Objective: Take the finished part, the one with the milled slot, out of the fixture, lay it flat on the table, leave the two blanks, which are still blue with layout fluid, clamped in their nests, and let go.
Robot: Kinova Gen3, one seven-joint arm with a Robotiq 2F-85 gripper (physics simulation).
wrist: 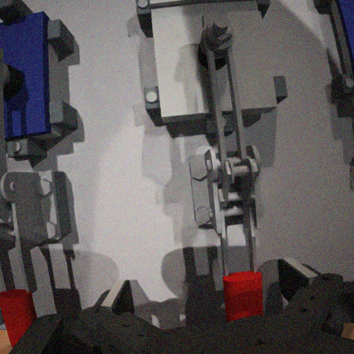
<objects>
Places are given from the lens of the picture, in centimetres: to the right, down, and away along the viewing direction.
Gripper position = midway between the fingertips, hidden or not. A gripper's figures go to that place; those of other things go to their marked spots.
gripper [205,286]: 2, 6, 15
finished part [184,88]: 0, -4, 14
toggle clamp arm [215,46]: 2, -6, 11
grey fixture plate [127,175]: -3, 0, 16
The marked spots on the grey fixture plate and the toggle clamp arm are 9 cm apart.
</objects>
